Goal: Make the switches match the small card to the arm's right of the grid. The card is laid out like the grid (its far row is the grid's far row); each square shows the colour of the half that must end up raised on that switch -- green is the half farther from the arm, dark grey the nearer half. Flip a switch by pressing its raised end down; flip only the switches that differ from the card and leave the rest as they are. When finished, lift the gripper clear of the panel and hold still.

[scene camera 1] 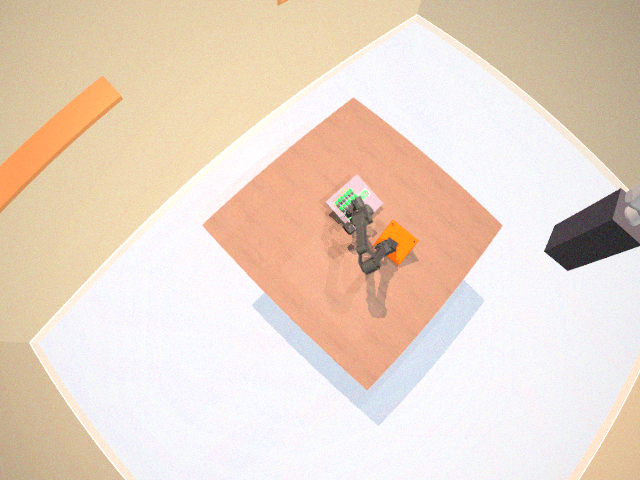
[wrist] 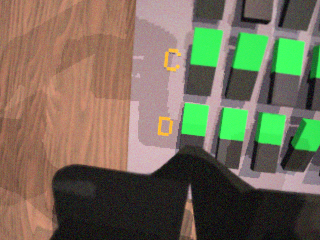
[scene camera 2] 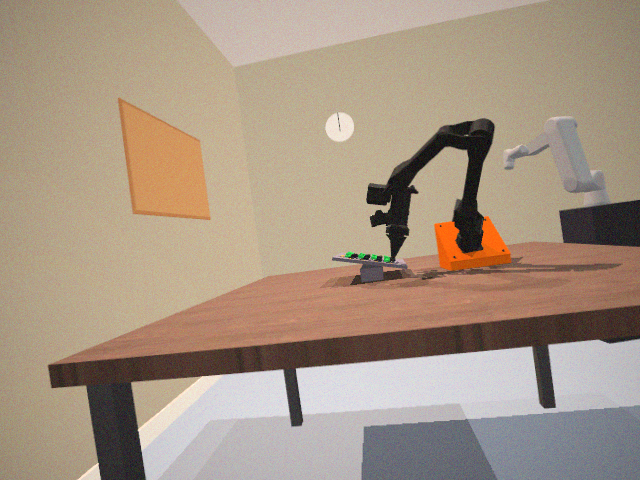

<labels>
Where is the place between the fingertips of the gripper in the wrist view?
At 191, 153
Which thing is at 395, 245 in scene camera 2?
The gripper.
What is the gripper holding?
Nothing.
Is the gripper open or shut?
Shut.
</labels>
